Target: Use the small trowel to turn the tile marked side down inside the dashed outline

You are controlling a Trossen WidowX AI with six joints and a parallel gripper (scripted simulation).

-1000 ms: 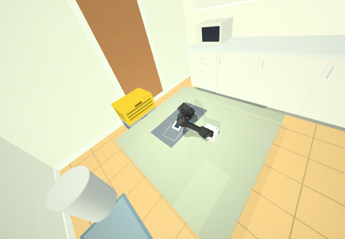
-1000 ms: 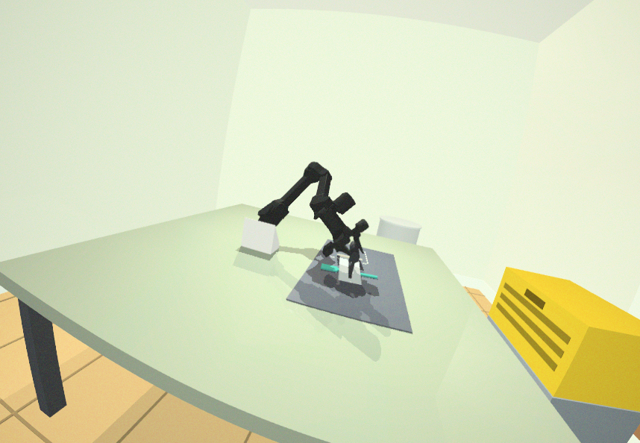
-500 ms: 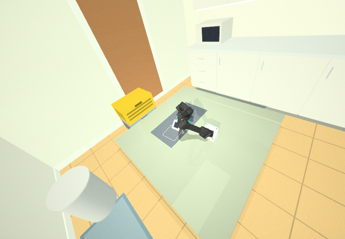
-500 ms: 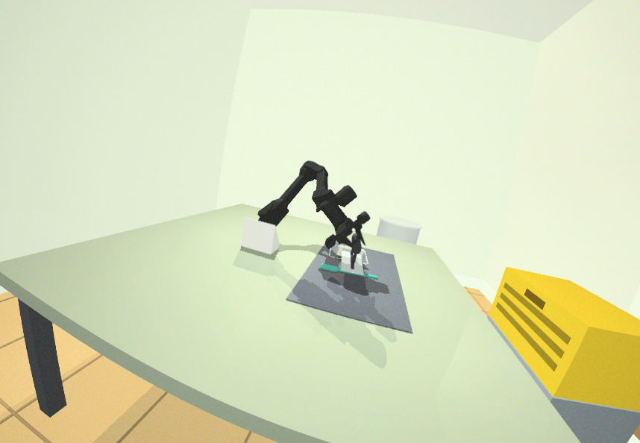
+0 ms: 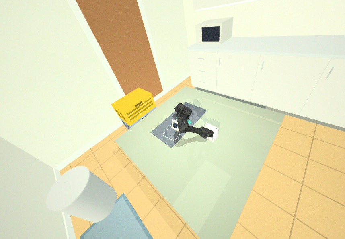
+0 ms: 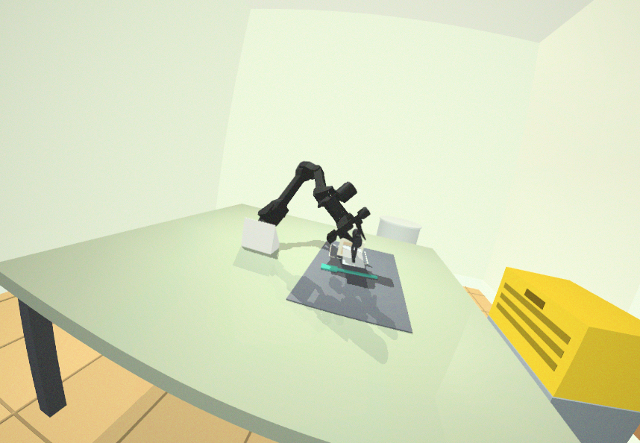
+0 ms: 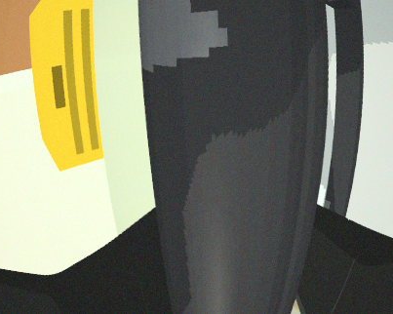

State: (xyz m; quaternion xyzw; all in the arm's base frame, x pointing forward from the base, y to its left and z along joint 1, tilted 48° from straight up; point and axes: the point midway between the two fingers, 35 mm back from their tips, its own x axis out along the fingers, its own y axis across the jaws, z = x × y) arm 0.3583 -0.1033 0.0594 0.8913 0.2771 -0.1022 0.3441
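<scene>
Now: gripper tip 3 cm past the white tile, 9 cm to the right of it and 6 cm above it. The rest, counted from my gripper tip: teal trowel (5 cm behind, 5 cm to the right, 11 cm below); then grey mat (2 cm to the right, 13 cm below).
</scene>
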